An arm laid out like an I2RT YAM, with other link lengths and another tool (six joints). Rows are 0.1 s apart.
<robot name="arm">
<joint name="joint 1" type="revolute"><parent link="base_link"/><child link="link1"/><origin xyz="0 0 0.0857" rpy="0 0 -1.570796"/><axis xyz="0 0 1"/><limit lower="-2.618" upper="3.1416"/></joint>
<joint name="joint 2" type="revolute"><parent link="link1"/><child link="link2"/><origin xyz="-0.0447 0.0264 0.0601" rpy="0 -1.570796 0"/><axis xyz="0 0 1"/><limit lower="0" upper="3.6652"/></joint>
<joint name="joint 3" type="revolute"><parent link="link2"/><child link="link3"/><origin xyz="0 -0.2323 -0.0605" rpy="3.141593 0 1.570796"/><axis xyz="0 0 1"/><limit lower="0" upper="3.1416"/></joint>
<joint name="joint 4" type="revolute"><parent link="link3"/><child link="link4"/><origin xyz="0.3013 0.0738 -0.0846" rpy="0 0 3.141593"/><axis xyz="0 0 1"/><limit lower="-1.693" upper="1.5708"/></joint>
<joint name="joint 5" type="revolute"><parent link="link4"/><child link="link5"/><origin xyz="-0.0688 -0.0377 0.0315" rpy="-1.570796 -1.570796 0"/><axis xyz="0 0 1"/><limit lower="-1.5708" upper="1.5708"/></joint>
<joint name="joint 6" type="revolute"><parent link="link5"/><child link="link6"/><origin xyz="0 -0.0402 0.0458" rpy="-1.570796 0 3.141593"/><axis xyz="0 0 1"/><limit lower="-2.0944" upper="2.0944"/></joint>
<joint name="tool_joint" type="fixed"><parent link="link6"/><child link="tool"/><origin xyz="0.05 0.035 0.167" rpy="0 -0.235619 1.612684"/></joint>
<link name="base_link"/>
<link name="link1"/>
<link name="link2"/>
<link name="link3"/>
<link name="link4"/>
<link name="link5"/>
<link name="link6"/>
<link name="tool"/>
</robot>
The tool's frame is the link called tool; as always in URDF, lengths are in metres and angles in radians.
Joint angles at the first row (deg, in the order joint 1, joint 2, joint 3, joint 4, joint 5, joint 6):
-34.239 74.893 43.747 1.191 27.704 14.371
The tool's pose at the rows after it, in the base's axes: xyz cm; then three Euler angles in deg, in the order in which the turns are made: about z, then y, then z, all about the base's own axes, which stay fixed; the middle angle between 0 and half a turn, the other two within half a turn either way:
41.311 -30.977 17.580 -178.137 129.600 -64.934
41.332 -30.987 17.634 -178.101 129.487 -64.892
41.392 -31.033 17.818 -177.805 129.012 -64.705
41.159 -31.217 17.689 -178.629 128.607 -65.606
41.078 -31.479 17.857 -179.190 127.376 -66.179
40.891 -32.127 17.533 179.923 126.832 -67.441
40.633 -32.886 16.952 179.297 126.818 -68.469
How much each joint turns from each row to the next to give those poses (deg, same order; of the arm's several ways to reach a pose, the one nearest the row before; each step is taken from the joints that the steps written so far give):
-0.001 0.000 0.001 0.152 -0.001 -0.262
0.001 0.001 -0.001 0.133 0.001 -0.044
0.001 0.000 -0.109 0.655 0.023 -0.043
-0.133 -0.001 -0.480 0.786 0.588 -0.613
-0.152 0.131 -0.591 2.012 0.547 -0.983
-0.548 1.114 -0.089 1.683 0.567 -0.810
-0.894 1.312 0.002 1.331 -0.019 -0.566

